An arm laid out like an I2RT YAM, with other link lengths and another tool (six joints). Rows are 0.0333 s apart.
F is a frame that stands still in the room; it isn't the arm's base.
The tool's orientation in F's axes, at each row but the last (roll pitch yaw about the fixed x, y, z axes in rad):
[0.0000 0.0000 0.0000]
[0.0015 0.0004 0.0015]
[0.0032 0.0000 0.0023]
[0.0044 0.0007 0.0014]
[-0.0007 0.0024 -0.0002]
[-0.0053 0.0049 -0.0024]
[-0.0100 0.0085 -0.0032]
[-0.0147 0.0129 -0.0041]
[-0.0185 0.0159 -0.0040]
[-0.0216 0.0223 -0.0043]
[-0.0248 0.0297 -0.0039]
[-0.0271 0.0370 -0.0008]
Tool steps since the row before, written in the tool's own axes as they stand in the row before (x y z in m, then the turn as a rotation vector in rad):
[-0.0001 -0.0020 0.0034 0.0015 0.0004 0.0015]
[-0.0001 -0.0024 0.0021 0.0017 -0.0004 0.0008]
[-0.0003 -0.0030 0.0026 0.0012 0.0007 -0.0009]
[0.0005 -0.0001 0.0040 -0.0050 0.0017 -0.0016]
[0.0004 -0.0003 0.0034 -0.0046 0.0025 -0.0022]
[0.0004 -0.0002 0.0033 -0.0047 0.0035 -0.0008]
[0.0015 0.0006 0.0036 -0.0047 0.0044 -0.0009]
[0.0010 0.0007 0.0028 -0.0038 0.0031 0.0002]
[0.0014 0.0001 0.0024 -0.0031 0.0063 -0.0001]
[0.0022 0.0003 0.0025 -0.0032 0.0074 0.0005]
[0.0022 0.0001 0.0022 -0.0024 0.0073 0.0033]
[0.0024 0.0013 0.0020 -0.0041 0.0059 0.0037]
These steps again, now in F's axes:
[-0.0001 -0.0020 0.0034 0.0015 0.0004 0.0015]
[-0.0001 -0.0024 0.0021 0.0017 -0.0004 0.0008]
[-0.0003 -0.0030 0.0026 0.0012 0.0007 -0.0009]
[0.0005 -0.0001 0.0040 -0.0050 0.0017 -0.0016]
[0.0004 -0.0003 0.0034 -0.0046 0.0025 -0.0022]
[0.0004 -0.0002 0.0033 -0.0047 0.0035 -0.0008]
[0.0015 0.0006 0.0036 -0.0047 0.0044 -0.0009]
[0.0010 0.0007 0.0028 -0.0038 0.0031 0.0002]
[0.0014 0.0001 0.0024 -0.0031 0.0063 -0.0002]
[0.0023 0.0003 0.0024 -0.0032 0.0074 0.0004]
[0.0023 0.0001 0.0021 -0.0023 0.0074 0.0032]
[0.0025 0.0014 0.0019 -0.0040 0.0060 0.0037]

